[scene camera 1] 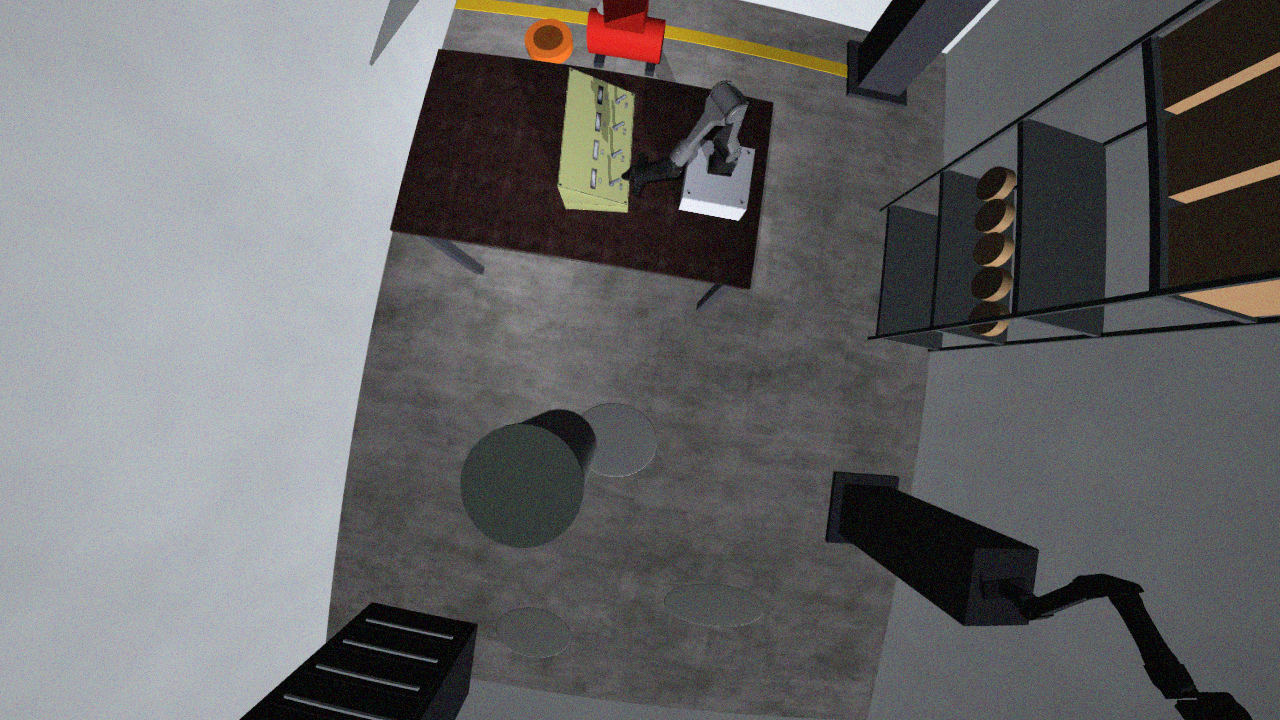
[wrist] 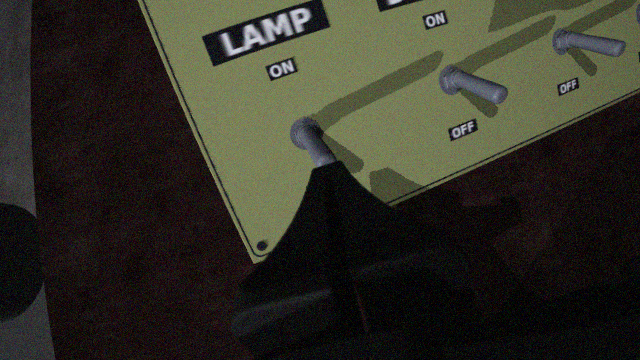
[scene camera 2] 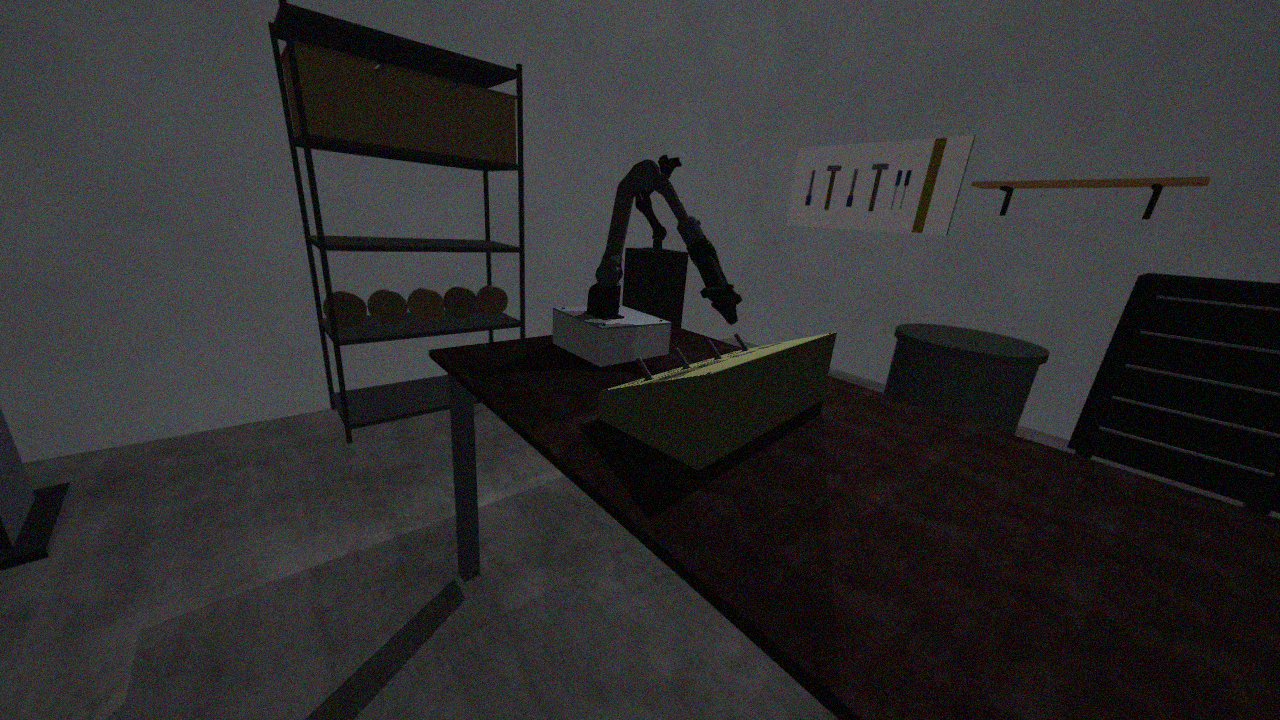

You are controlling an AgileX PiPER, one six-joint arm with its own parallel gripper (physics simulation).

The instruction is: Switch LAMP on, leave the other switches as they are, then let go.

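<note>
The yellow-green switch panel [scene camera 1: 577,107] [scene camera 2: 716,416] [wrist: 225,150] stands sloped on the dark table. The LAMP lever [wrist: 320,150] [scene camera 2: 740,342] leans down, away from its ON label [wrist: 281,69]. Its outer end is hidden behind the fingertips in the wrist view. My gripper [scene camera 1: 628,177] [scene camera 2: 733,320] [wrist: 332,182] is shut, its fingertips together, at the outer end of the LAMP lever. Whether they touch it is not clear. The neighbouring lever [wrist: 480,87] and the one beyond [wrist: 595,44] also lean toward their OFF labels.
The arm's white base box [scene camera 1: 716,192] [scene camera 2: 608,338] stands on the table [scene camera 1: 501,134] [scene camera 2: 895,537] beside the panel. A shelf rack [scene camera 2: 521,205] stands beyond the table. A round bin [scene camera 1: 523,488] [scene camera 2: 962,376] and a red tank [scene camera 1: 626,37] stand on the floor.
</note>
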